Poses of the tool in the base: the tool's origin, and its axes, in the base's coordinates. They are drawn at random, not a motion.
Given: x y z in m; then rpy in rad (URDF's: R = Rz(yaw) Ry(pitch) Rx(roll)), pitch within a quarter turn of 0, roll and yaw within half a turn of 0.
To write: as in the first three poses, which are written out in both.
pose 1, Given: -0.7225, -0.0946, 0.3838, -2.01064, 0.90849, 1.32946
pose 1, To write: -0.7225, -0.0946, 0.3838, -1.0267, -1.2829, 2.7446
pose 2, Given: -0.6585, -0.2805, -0.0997, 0.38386, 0.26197, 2.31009
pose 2, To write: -0.6585, -0.2805, -0.0997, 2.2851, 0.1152, -0.4474
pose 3, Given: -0.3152, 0.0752, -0.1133, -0.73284, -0.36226, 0.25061
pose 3, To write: -0.3152, 0.0752, -0.1133, -0.0500, -0.4346, -0.6978
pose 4, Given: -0.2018, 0.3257, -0.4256, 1.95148, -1.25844, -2.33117
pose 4, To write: -0.2018, 0.3257, -0.4256, -2.1283, -1.1590, -1.8601
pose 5, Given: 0.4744, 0.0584, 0.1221, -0.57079, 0.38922, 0.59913
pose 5, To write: 0.4744, 0.0584, 0.1221, 0.7002, -0.0410, -0.6774
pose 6, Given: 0.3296, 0.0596, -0.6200, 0.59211, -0.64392, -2.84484
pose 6, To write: 0.3296, 0.0596, -0.6200, -2.5070, 0.3185, -0.7971
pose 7, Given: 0.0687, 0.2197, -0.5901, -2.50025, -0.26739, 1.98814
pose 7, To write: 0.0687, 0.2197, -0.5901, -2.1000, -0.6851, 3.0783
